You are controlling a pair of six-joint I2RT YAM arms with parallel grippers.
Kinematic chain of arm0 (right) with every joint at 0, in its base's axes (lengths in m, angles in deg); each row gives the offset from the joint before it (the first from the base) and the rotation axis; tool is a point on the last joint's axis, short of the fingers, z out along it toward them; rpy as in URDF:
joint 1: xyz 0 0 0.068 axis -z
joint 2: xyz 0.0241 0.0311 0.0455 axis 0.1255 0.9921 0
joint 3: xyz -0.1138 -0.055 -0.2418 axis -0.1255 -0.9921 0
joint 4: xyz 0.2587 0.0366 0.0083 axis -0.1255 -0.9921 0
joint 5: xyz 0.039 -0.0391 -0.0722 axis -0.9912 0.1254 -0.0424
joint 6: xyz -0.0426 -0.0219 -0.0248 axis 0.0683 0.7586 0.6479
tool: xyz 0 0 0 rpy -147.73 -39.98 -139.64
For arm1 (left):
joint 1: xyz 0 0 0.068 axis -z
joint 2: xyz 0.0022 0.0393 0.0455 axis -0.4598 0.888 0
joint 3: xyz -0.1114 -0.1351 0.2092 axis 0.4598 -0.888 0
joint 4: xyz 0.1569 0.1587 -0.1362 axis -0.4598 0.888 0
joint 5: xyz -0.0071 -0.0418 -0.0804 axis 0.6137 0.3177 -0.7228
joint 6: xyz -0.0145 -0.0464 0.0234 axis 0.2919 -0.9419 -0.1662
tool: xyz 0 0 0 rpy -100.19 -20.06 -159.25
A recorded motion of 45 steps. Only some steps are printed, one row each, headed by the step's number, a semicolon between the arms.
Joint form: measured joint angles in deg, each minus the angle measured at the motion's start. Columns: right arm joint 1, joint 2, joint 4, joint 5, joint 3, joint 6; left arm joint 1, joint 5, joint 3, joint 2, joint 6, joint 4.
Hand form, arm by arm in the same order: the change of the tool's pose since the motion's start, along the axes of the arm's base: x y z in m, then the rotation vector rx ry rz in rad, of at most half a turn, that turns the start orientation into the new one. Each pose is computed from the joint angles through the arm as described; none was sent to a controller.
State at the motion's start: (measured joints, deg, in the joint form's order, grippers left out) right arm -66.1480 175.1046 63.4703 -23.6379 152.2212 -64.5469; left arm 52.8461 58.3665 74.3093 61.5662 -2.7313 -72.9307
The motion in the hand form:
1: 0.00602 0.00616 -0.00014 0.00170 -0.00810 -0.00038; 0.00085 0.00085 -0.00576 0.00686 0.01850 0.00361
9: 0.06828 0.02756 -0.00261 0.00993 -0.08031 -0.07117; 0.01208 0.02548 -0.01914 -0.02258 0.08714 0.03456
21: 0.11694 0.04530 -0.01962 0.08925 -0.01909 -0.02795; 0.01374 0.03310 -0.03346 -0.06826 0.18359 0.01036
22: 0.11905 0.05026 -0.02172 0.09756 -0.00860 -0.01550; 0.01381 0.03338 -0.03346 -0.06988 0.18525 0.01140
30: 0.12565 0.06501 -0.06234 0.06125 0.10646 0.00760; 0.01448 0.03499 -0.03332 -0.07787 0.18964 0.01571
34: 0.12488 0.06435 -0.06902 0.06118 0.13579 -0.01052; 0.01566 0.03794 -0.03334 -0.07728 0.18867 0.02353
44: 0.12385 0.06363 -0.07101 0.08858 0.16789 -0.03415; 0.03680 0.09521 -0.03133 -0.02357 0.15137 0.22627
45: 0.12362 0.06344 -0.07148 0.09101 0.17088 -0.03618; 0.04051 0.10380 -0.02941 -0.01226 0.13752 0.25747
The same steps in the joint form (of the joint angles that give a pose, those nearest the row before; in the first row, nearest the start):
1: 0.26 1.64 0.11 0.09 2.06 0.46; -0.15 -0.04 0.00 0.74 -0.11 0.35
9: 5.25 12.33 1.14 1.64 15.89 3.72; -4.02 -3.76 0.00 2.51 -0.33 1.44
21: 8.94 22.69 0.28 -6.73 28.70 3.87; -5.44 -9.05 0.37 4.59 -0.55 3.78
22: 8.83 24.00 -0.26 -7.69 30.51 3.71; -5.49 -9.14 0.37 4.59 -0.63 3.80
30: 8.59 31.82 -5.23 -11.28 37.05 1.92; -5.75 -9.55 0.37 4.59 -0.94 3.76
34: 8.59 32.46 -6.21 -11.56 37.11 0.28; -6.16 -9.46 0.37 4.59 -0.92 3.76
44: 8.61 32.46 -6.67 -12.46 36.87 -2.40; -13.79 -3.74 0.98 4.59 -1.81 3.56
45: 8.61 32.43 -6.62 -12.55 36.74 -2.64; -14.91 -2.58 1.42 4.61 -1.81 3.48

